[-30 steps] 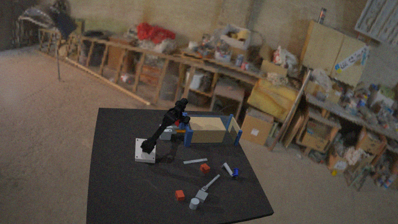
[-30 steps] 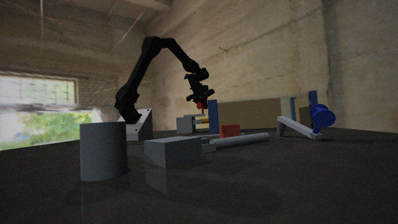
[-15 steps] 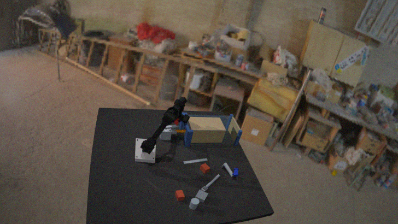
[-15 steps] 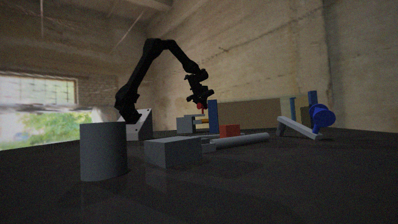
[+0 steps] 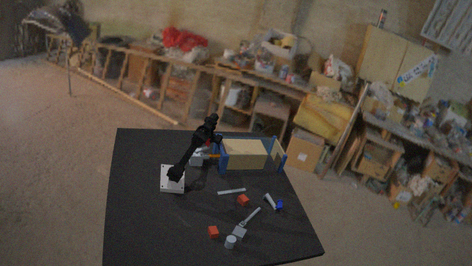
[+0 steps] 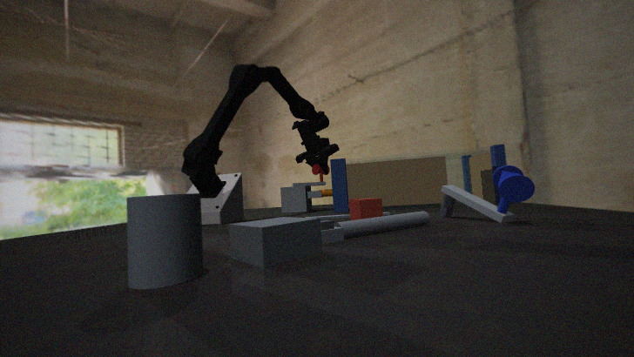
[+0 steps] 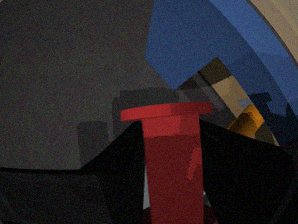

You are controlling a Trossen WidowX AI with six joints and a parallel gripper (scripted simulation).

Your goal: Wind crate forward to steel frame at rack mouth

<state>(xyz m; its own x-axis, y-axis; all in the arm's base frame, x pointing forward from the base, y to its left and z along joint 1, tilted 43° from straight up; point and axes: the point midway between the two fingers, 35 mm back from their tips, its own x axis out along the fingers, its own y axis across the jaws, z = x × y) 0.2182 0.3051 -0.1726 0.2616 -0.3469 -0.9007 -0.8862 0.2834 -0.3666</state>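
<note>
Now: gripper tip 100 mm past the grey winch, 100 mm above it and 90 mm to the left of it. Round my gripper tip: red knob 20 mm to the right, 10 mm behind; grey bar 350 mm to the right, 160 mm ahead, 130 mm below; clear-panelled cubby 310 mm ahead, 20 mm to the right, 20 mm below.
</note>
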